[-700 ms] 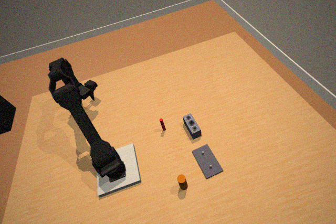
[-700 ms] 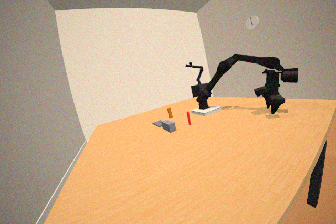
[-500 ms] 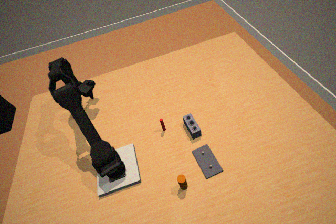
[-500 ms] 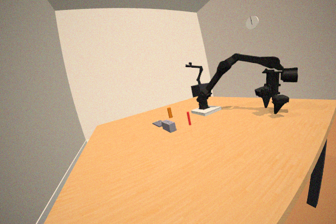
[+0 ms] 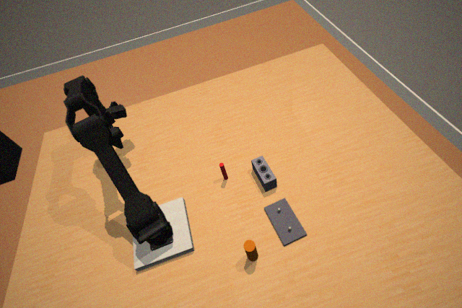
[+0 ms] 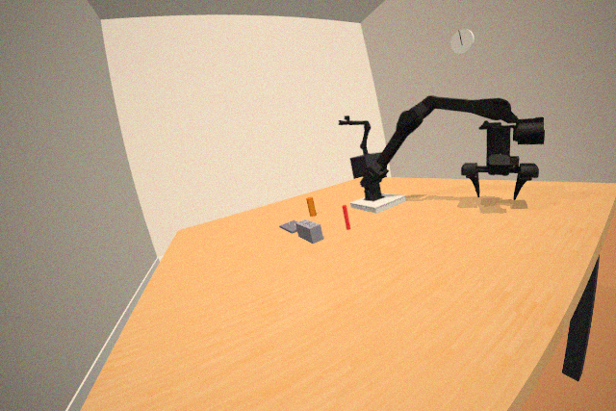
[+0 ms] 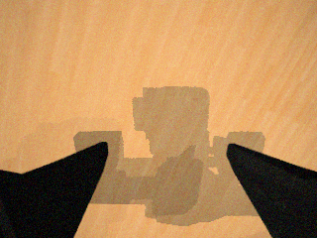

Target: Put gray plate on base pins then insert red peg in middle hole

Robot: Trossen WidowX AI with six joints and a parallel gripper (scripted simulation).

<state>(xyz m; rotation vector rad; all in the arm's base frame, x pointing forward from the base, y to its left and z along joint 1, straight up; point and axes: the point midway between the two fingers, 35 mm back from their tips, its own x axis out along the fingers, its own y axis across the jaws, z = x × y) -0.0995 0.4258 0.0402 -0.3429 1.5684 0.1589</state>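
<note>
The gray plate lies 450 mm ahead of my gripper tip, 350 mm to the right of it and 10 mm above it. The rest, counted from my gripper tip: orange cylinder: 330 mm ahead, 560 mm to the right, 10 mm above; then red peg: 330 mm ahead, 300 mm to the right, 10 mm above; then dark flat base: 440 mm ahead, 510 mm to the right, 20 mm below.
</note>
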